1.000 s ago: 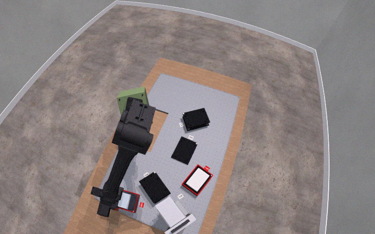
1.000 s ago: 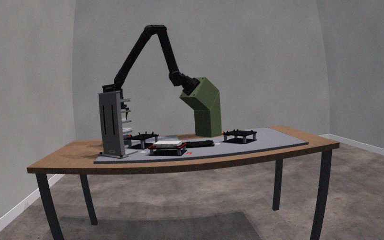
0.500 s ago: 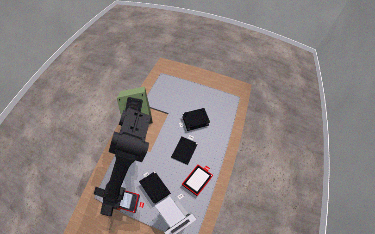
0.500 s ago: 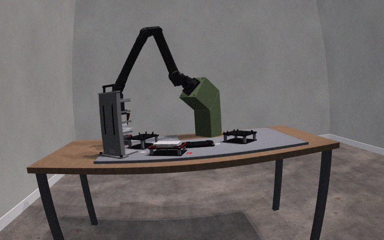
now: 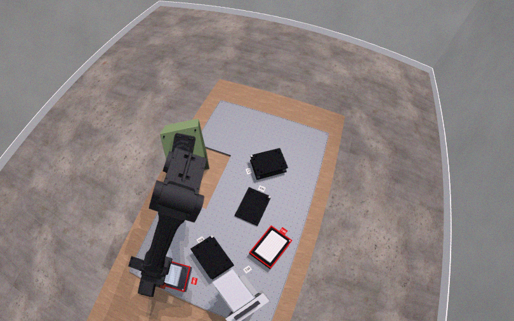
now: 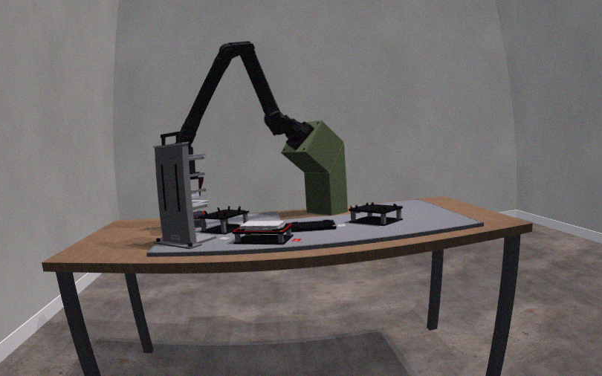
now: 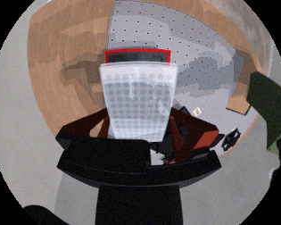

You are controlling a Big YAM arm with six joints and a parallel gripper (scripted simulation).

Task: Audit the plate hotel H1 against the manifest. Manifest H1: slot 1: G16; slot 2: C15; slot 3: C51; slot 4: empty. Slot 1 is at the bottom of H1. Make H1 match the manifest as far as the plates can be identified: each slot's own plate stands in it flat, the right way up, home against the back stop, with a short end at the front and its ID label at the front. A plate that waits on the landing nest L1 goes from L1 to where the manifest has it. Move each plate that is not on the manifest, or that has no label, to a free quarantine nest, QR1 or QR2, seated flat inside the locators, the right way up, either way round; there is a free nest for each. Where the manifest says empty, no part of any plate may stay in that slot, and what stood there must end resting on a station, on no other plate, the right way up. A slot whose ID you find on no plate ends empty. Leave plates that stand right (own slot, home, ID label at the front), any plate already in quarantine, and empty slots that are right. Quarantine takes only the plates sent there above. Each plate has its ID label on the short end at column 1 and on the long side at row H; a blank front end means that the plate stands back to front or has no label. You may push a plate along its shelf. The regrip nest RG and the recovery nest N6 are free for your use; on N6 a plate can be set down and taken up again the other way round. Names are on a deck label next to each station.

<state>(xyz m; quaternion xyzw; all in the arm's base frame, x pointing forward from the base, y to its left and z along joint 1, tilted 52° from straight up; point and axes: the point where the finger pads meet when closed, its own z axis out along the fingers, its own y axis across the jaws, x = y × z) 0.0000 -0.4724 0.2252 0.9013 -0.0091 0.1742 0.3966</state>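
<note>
Now: hand 8 cm above the red-framed quarantine nest. From my hand the other things lie so: plate hotel H1: 34 cm ahead, 11 cm to the right, 4 cm above.
</note>
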